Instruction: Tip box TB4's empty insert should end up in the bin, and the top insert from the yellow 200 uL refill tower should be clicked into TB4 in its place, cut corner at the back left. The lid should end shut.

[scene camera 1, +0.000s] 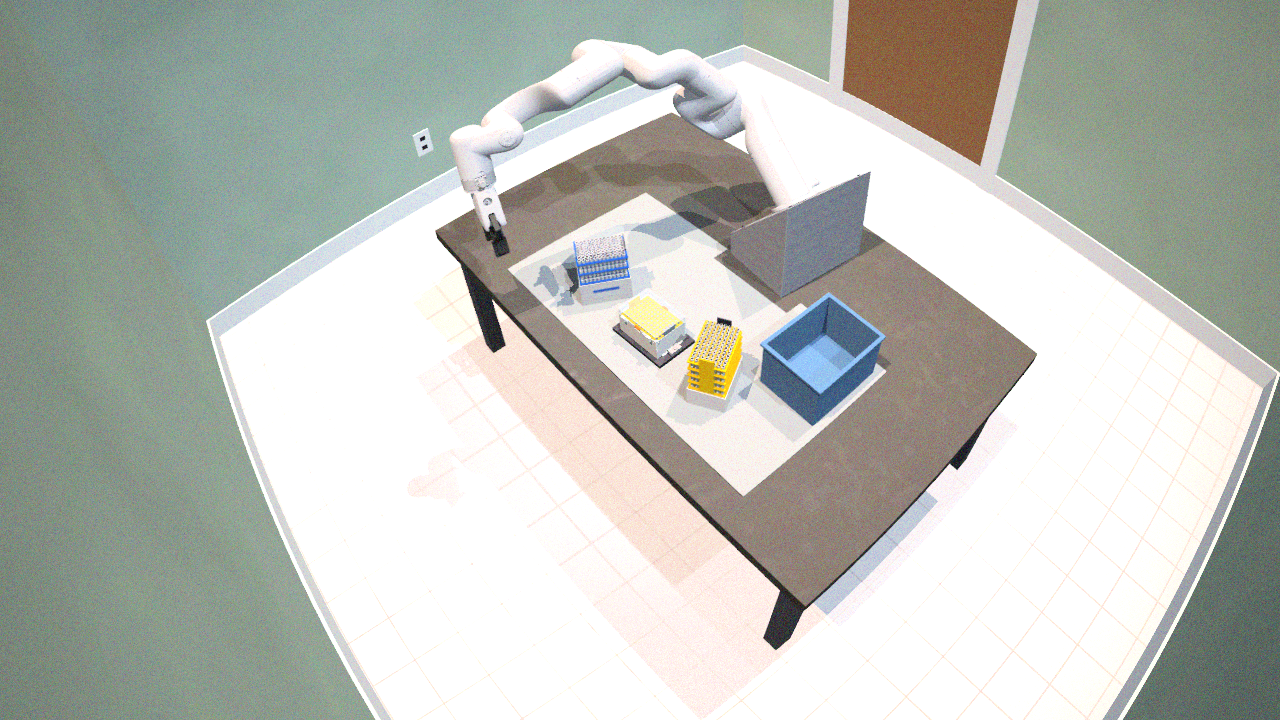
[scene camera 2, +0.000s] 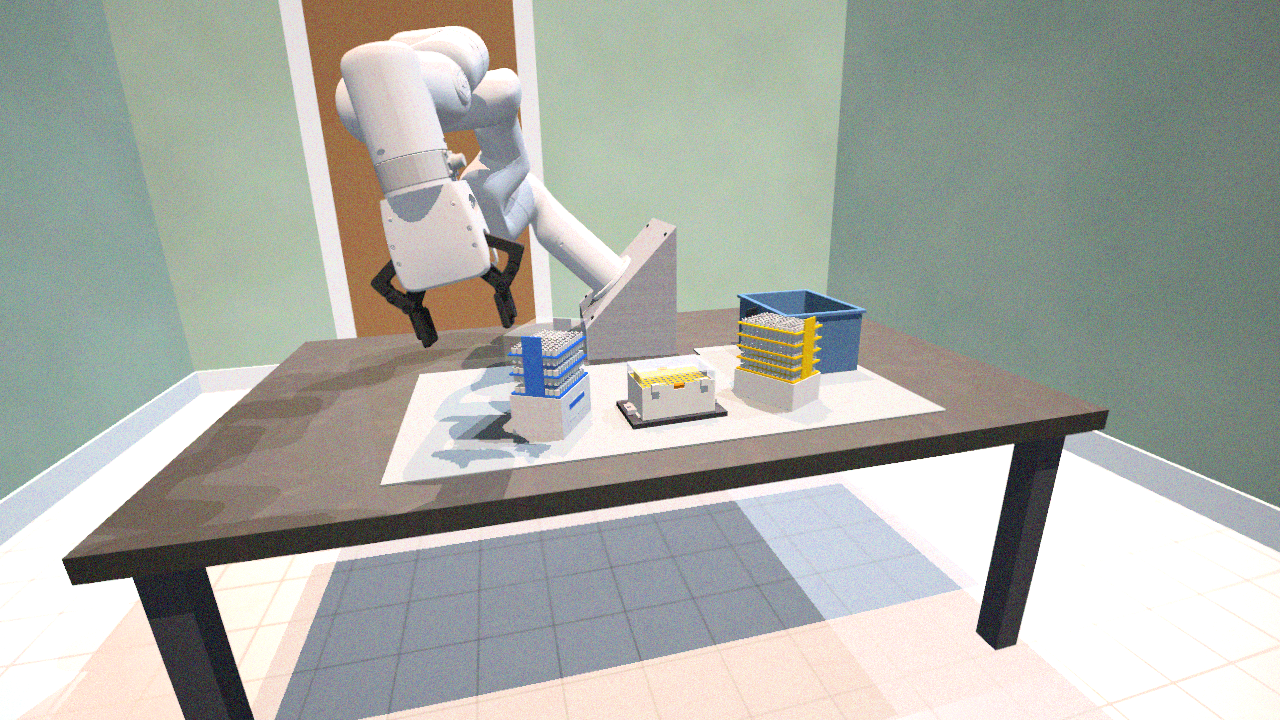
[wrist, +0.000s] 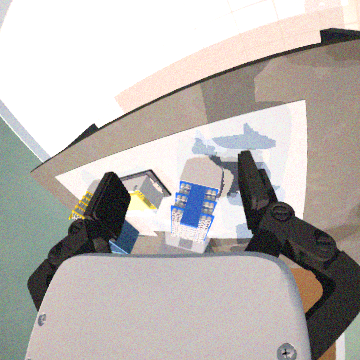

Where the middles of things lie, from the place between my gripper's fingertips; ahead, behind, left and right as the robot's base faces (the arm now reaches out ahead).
Labels:
I see the tip box lid [scene camera 2: 689,368] 27 cm to the left of my hand, 21 cm behind it and 13 cm below it. Round my hand: blue bin [scene camera 1: 812,363] 58 cm to the left, 43 cm behind, 14 cm below.

